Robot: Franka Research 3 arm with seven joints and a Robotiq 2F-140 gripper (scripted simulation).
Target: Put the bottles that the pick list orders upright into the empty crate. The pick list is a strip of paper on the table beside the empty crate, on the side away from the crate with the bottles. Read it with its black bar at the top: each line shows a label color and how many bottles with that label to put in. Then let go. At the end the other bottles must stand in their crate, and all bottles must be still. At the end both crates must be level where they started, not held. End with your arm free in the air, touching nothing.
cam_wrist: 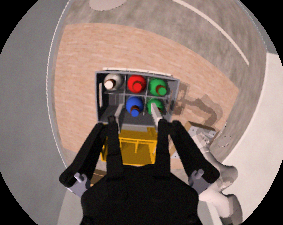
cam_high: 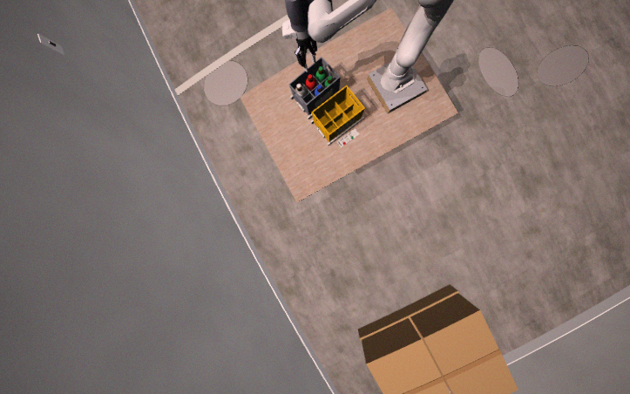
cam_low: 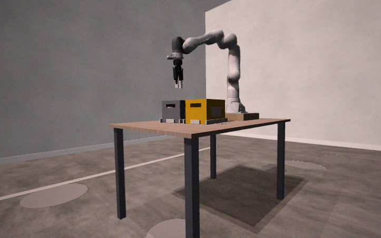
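Right now the red bottle is 23 cm below my hand, 2 cm to the right of it and 1 cm ahead of it. Round my hand: blue bottle: 23 cm below, 6 cm to the left, 2 cm behind; white bottle: 23 cm below, 9 cm ahead; grey crate: 23 cm below, 2 cm to the left, 1 cm behind.
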